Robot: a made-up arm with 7 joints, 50 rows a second.
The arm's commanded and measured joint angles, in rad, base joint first. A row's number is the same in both.
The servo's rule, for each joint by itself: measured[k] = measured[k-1] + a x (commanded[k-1-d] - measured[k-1]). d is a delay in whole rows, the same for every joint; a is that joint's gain. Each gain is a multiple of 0.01, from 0.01 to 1. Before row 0 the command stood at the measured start. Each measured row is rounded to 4 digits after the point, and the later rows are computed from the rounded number. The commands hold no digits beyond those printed.
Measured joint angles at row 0:
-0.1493 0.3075 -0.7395 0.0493 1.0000 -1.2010 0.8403
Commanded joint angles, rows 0 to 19:
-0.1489 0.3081 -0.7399 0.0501 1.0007 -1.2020 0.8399
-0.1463 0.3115 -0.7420 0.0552 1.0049 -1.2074 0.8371
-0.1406 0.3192 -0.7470 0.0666 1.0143 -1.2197 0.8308
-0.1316 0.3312 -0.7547 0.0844 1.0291 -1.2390 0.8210
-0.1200 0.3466 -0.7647 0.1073 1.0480 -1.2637 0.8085
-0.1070 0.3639 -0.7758 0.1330 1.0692 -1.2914 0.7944
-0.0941 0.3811 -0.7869 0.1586 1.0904 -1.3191 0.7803
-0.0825 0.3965 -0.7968 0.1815 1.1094 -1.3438 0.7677
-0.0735 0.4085 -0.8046 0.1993 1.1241 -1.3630 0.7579
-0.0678 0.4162 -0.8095 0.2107 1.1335 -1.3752 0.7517
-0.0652 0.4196 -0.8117 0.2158 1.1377 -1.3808 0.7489
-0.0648 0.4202 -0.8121 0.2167 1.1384 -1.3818 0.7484
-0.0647 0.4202 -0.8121 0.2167 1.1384 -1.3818 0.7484
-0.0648 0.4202 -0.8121 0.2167 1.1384 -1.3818 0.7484
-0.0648 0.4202 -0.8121 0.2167 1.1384 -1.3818 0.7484
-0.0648 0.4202 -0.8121 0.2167 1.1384 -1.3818 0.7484
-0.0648 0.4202 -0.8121 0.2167 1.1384 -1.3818 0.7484
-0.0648 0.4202 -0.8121 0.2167 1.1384 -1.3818 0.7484
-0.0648 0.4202 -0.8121 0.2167 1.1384 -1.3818 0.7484
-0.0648 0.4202 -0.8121 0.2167 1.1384 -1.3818 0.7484
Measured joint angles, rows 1 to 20:
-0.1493 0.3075 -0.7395 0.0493 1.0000 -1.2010 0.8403
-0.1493 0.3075 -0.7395 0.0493 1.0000 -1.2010 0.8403
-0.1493 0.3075 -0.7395 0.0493 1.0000 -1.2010 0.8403
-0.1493 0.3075 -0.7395 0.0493 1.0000 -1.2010 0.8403
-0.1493 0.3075 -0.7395 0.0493 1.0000 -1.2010 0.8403
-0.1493 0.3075 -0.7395 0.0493 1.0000 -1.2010 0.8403
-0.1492 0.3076 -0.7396 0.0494 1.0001 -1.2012 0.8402
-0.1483 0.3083 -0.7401 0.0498 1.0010 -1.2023 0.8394
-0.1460 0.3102 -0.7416 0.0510 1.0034 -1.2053 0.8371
-0.1417 0.3138 -0.7445 0.0533 1.0080 -1.2110 0.8328
-0.1352 0.3194 -0.7489 0.0571 1.0152 -1.2200 0.8262
-0.1267 0.3270 -0.7548 0.0624 1.0249 -1.2321 0.8176
-0.1169 0.3362 -0.7619 0.0691 1.0367 -1.2469 0.8075
-0.1066 0.3465 -0.7696 0.0770 1.0498 -1.2634 0.7968
-0.0967 0.3570 -0.7773 0.0856 1.0632 -1.2803 0.7863
-0.0880 0.3671 -0.7844 0.0944 1.0759 -1.2964 0.7770
-0.0812 0.3760 -0.7904 0.1029 1.0870 -1.3107 0.7694
-0.0763 0.3835 -0.7952 0.1109 1.0963 -1.3228 0.7637
-0.0728 0.3897 -0.7989 0.1183 1.1039 -1.3328 0.7596
-0.0704 0.3949 -0.8018 0.1252 1.1101 -1.3411 0.7566
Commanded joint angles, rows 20 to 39:
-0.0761 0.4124 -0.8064 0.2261 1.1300 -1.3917 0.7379
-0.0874 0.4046 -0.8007 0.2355 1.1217 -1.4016 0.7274
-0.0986 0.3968 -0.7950 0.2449 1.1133 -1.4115 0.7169
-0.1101 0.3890 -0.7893 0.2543 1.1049 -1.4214 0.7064
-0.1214 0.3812 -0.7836 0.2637 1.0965 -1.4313 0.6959
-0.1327 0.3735 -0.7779 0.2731 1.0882 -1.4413 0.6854
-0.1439 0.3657 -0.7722 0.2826 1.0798 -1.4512 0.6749
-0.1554 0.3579 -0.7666 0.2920 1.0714 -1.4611 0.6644
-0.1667 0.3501 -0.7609 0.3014 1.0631 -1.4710 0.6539
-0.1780 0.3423 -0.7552 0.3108 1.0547 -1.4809 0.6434
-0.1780 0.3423 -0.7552 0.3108 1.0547 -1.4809 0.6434
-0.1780 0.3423 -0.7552 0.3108 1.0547 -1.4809 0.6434
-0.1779 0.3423 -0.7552 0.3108 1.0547 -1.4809 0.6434
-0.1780 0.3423 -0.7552 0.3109 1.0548 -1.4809 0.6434
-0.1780 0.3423 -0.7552 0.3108 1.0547 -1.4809 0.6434
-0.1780 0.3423 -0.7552 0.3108 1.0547 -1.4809 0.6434
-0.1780 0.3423 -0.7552 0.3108 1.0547 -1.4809 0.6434
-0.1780 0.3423 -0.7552 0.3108 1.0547 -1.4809 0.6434
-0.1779 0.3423 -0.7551 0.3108 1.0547 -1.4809 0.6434
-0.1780 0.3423 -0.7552 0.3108 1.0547 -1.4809 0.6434
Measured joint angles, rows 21 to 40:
-0.0687 0.3992 -0.8041 0.1316 1.1152 -1.3480 0.7544
-0.0675 0.4028 -0.8059 0.1376 1.1194 -1.3537 0.7528
-0.0667 0.4058 -0.8073 0.1431 1.1228 -1.3585 0.7516
-0.0661 0.4082 -0.8084 0.1483 1.1256 -1.3625 0.7507
-0.0657 0.4102 -0.8092 0.1531 1.1279 -1.3658 0.7501
-0.0654 0.4119 -0.8098 0.1576 1.1298 -1.3685 0.7496
-0.0686 0.4120 -0.8091 0.1624 1.1298 -1.3724 0.7464
-0.0742 0.4107 -0.8073 0.1675 1.1283 -1.3774 0.7413
-0.0815 0.4083 -0.8046 0.1729 1.1256 -1.3832 0.7347
-0.0901 0.4050 -0.8012 0.1786 1.1219 -1.3897 0.7271
-0.0995 0.4010 -0.7973 0.1846 1.1173 -1.3968 0.7187
-0.1095 0.3963 -0.7930 0.1908 1.1121 -1.4044 0.7097
-0.1198 0.3911 -0.7884 0.1972 1.1063 -1.4124 0.7003
-0.1305 0.3855 -0.7836 0.2038 1.1000 -1.4207 0.6906
-0.1414 0.3795 -0.7786 0.2106 1.0934 -1.4293 0.6807
-0.1524 0.3732 -0.7735 0.2176 1.0864 -1.4381 0.6706
-0.1601 0.3679 -0.7695 0.2241 1.0807 -1.4454 0.6633
-0.1655 0.3635 -0.7664 0.2302 1.0760 -1.4514 0.6579
-0.1692 0.3599 -0.7639 0.2358 1.0722 -1.4564 0.6540
-0.1718 0.3569 -0.7620 0.2411 1.0691 -1.4606 0.6511

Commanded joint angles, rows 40 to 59:
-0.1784 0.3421 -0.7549 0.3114 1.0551 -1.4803 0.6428
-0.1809 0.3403 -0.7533 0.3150 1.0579 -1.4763 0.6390
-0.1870 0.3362 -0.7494 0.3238 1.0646 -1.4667 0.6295
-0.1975 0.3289 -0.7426 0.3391 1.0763 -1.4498 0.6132
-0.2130 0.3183 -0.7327 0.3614 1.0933 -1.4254 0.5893
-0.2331 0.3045 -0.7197 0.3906 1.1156 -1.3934 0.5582
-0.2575 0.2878 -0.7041 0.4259 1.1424 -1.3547 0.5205
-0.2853 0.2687 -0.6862 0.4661 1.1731 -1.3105 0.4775
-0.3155 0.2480 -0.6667 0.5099 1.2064 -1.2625 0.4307
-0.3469 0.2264 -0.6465 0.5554 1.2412 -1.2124 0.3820
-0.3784 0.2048 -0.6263 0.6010 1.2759 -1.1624 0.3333
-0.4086 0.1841 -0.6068 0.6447 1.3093 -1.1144 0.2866
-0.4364 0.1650 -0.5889 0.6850 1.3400 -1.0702 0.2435
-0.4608 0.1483 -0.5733 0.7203 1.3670 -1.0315 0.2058
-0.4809 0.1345 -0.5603 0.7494 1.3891 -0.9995 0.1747
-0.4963 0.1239 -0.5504 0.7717 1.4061 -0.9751 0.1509
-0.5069 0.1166 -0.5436 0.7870 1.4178 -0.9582 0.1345
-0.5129 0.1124 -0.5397 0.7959 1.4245 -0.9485 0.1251
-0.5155 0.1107 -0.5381 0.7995 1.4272 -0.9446 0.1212
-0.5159 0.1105 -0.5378 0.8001 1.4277 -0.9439 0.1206
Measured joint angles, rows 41 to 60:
-0.1737 0.3544 -0.7605 0.2460 1.0665 -1.4641 0.6490
-0.1750 0.3523 -0.7593 0.2505 1.0644 -1.4670 0.6475
-0.1759 0.3506 -0.7584 0.2547 1.0627 -1.4694 0.6464
-0.1765 0.3492 -0.7577 0.2586 1.0613 -1.4714 0.6456
-0.1769 0.3480 -0.7571 0.2623 1.0601 -1.4730 0.6450
-0.1772 0.3470 -0.7567 0.2657 1.0591 -1.4743 0.6446
-0.1776 0.3462 -0.7563 0.2689 1.0584 -1.4753 0.6441
-0.1786 0.3452 -0.7556 0.2721 1.0583 -1.4755 0.6427
-0.1811 0.3437 -0.7542 0.2757 1.0594 -1.4740 0.6391
-0.1860 0.3412 -0.7516 0.2801 1.0624 -1.4699 0.6321
-0.1941 0.3373 -0.7474 0.2858 1.0680 -1.4623 0.6205
-0.2058 0.3317 -0.7413 0.2931 1.0766 -1.4506 0.6037
-0.2213 0.3242 -0.7331 0.3024 1.0884 -1.4343 0.5812
-0.2405 0.3148 -0.7228 0.3139 1.1036 -1.4133 0.5532
-0.2630 0.3034 -0.7105 0.3276 1.1221 -1.3877 0.5201
-0.2882 0.2903 -0.6964 0.3435 1.1435 -1.3579 0.4828
-0.3153 0.2758 -0.6810 0.3615 1.1673 -1.3247 0.4424
-0.3433 0.2602 -0.6647 0.3813 1.1929 -1.2889 0.4003
-0.3712 0.2440 -0.6480 0.4026 1.2194 -1.2517 0.3580
-0.3981 0.2277 -0.6316 0.4248 1.2460 -1.2143 0.3169

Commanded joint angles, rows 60 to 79:
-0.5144 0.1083 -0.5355 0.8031 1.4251 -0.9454 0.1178
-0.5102 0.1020 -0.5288 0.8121 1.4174 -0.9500 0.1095
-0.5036 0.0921 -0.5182 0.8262 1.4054 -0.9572 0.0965
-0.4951 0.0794 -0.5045 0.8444 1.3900 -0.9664 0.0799
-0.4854 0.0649 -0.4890 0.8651 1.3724 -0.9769 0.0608
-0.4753 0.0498 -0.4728 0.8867 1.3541 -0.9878 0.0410
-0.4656 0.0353 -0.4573 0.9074 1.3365 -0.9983 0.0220
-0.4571 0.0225 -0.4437 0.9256 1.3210 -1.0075 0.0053
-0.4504 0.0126 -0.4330 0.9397 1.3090 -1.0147 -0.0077
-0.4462 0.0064 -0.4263 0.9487 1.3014 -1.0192 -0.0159
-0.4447 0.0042 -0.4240 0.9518 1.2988 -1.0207 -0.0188
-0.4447 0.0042 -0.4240 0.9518 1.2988 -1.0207 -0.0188
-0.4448 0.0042 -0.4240 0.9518 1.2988 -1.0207 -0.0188
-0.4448 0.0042 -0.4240 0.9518 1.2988 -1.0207 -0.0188
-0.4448 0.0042 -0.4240 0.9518 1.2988 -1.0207 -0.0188
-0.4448 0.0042 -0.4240 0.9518 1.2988 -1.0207 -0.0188
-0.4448 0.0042 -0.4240 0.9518 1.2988 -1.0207 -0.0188
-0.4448 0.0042 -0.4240 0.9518 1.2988 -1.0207 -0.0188
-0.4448 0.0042 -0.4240 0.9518 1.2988 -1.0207 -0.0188
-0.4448 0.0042 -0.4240 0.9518 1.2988 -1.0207 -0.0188
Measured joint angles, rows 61 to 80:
-0.4229 0.2119 -0.6159 0.4475 1.2718 -1.1778 0.2785
-0.4449 0.1969 -0.6015 0.4702 1.2960 -1.1433 0.2440
-0.4635 0.1832 -0.5888 0.4924 1.3179 -1.1118 0.2144
-0.4783 0.1712 -0.5780 0.5136 1.3371 -1.0840 0.1903
-0.4895 0.1609 -0.5692 0.5336 1.3533 -1.0603 0.1716
-0.4974 0.1523 -0.5623 0.5523 1.3667 -1.0405 0.1578
-0.5025 0.1448 -0.5564 0.5699 1.3772 -1.0243 0.1470
-0.5048 0.1375 -0.5503 0.5869 1.3844 -1.0117 0.1369
-0.5044 0.1298 -0.5432 0.6037 1.3882 -1.0024 0.1260
-0.5016 0.1212 -0.5347 0.6205 1.3885 -0.9963 0.1136
-0.4967 0.1116 -0.5246 0.6376 1.3856 -0.9930 0.0993
-0.4903 0.1011 -0.5132 0.6550 1.3799 -0.9921 0.0836
-0.4829 0.0899 -0.5009 0.6727 1.3721 -0.9932 0.0670
-0.4752 0.0784 -0.4883 0.6904 1.3629 -0.9956 0.0503
-0.4678 0.0672 -0.4761 0.7079 1.3532 -0.9988 0.0346
-0.4613 0.0569 -0.4651 0.7248 1.3439 -1.0023 0.0210
-0.4563 0.0479 -0.4561 0.7407 1.3358 -1.0054 0.0103
-0.4528 0.0405 -0.4490 0.7555 1.3291 -1.0080 0.0024
-0.4504 0.0343 -0.4435 0.7692 1.3236 -1.0102 -0.0033
-0.4487 0.0292 -0.4392 0.7820 1.3191 -1.0120 -0.0075

